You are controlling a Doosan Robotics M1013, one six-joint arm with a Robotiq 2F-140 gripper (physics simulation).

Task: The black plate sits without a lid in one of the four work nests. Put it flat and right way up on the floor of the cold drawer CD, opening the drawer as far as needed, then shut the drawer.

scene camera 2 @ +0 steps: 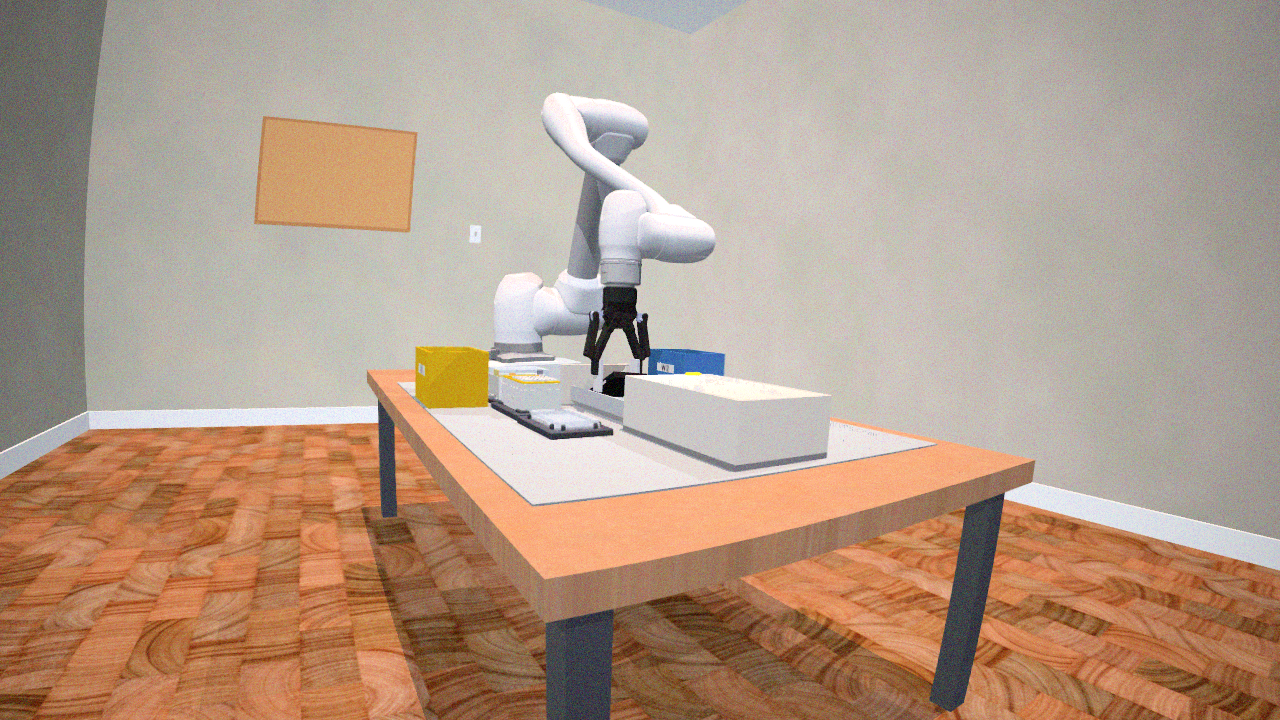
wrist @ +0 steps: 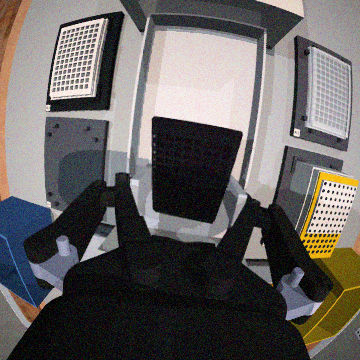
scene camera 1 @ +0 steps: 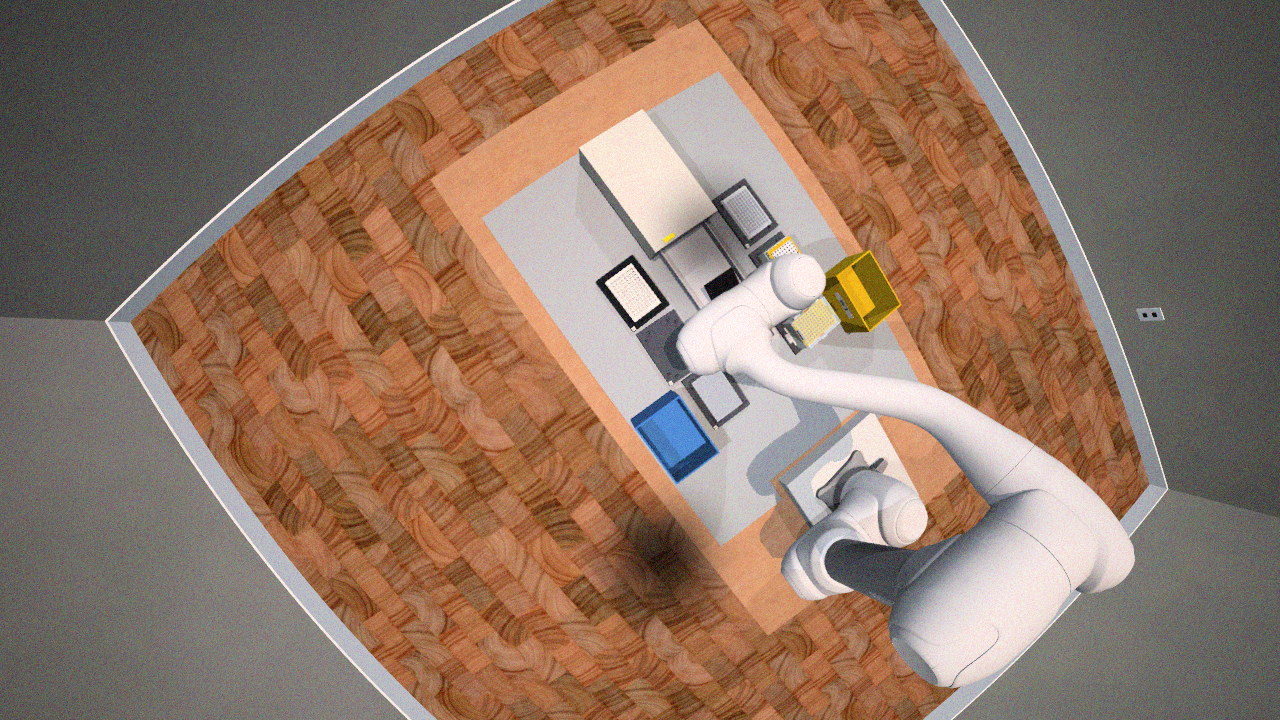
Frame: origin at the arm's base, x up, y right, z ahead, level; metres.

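Seen in the pictures: gripper, fingertip midpoint: point(scene camera 2: 616, 390) point(wrist: 188, 180); arm's base, origin of the base link: point(scene camera 2: 518, 359) point(scene camera 1: 851, 491).
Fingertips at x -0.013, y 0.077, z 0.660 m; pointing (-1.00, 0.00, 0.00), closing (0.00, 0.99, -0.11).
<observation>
Offsets run from my fingertips to a thing's top centre. "spot": to the spot under its first point.
The black plate point(scene camera 1: 720, 283) point(scene camera 2: 614, 385) point(wrist: 195, 167) has no lid and is held tilted, its edge toward the cabinet higher. My gripper point(scene camera 2: 618, 377) point(wrist: 188, 180) points down and is shut on the plate's two sides; the arm hides it in scene camera 1. The cold drawer point(scene camera 1: 698, 257) point(scene camera 2: 595, 402) point(wrist: 205, 75) stands open from its cream cabinet point(scene camera 1: 644, 179) point(scene camera 2: 725, 420). The plate is between the drawer's side walls as seen from above, toward its front. Its gap to the drawer floor cannot be told. The drawer's front is partly hidden by the gripper.
An unoccupied dark nest {dz +0.004, dx -0.022, dy -0.190 m} point(scene camera 1: 662, 342) point(wrist: 75, 160) and a nest with a white plate {spot: dz +0.180, dx -0.029, dy -0.168 m} point(scene camera 1: 633, 291) point(wrist: 77, 60) lie left of the drawer. A clear plate {dz +0.138, dx -0.018, dy +0.213 m} point(scene camera 1: 745, 212) point(wrist: 330, 92) and a yellow-topped plate {dz -0.040, dx +0.032, dy +0.192 m} point(wrist: 332, 210) are right. A blue bin {dz -0.159, dx +0.075, dy -0.343 m} point(scene camera 1: 675, 436) and yellow bin {dz -0.234, dx +0.075, dy +0.302 m} point(scene camera 1: 863, 291) stand nearby.
</observation>
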